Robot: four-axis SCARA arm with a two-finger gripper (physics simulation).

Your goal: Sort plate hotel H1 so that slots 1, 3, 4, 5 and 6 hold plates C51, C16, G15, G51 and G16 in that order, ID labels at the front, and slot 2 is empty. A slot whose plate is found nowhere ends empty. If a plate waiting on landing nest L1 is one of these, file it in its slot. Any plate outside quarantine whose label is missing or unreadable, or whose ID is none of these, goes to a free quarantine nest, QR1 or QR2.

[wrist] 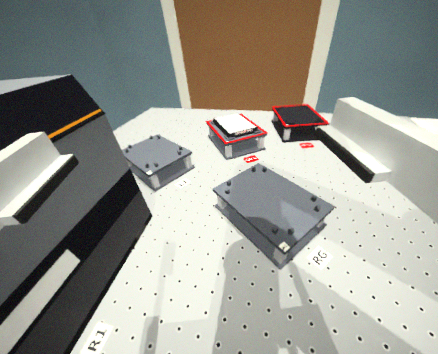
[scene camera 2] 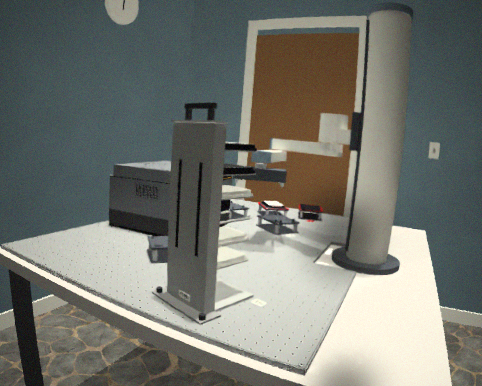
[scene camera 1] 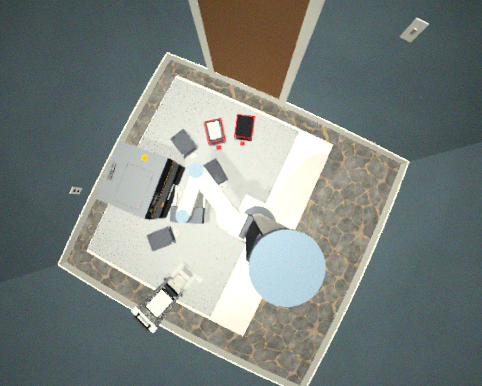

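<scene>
My gripper [scene camera 1: 190, 200] [wrist: 194, 131] is open and empty, its fingers wide apart at the left and right of the wrist view. Hotel H1 [scene camera 1: 160, 302] [scene camera 2: 196, 200] stands upright at the table edge. It holds several plates, dark in its two upper slots and light ones lower; their labels cannot be read. Landing nest L1 [scene camera 1: 184, 143] [wrist: 159, 151] is bare. A white plate with a dark underside [scene camera 1: 214, 130] [wrist: 235, 124] sits on red-rimmed nest QR1 [wrist: 239, 140]. Red-rimmed nest QR2 [scene camera 1: 244, 127] [wrist: 300, 115] has a flat black top with no raised plate visible.
Bare grey nest RG [scene camera 1: 216, 171] [wrist: 272, 202] stands ahead of the gripper. The grey instrument [scene camera 1: 132, 180] [scene camera 2: 140, 200] [wrist: 70, 200] is close on the left. Another grey nest [scene camera 1: 161, 238] lies between it and the hotel. The arm column [scene camera 2: 382, 140] stands right.
</scene>
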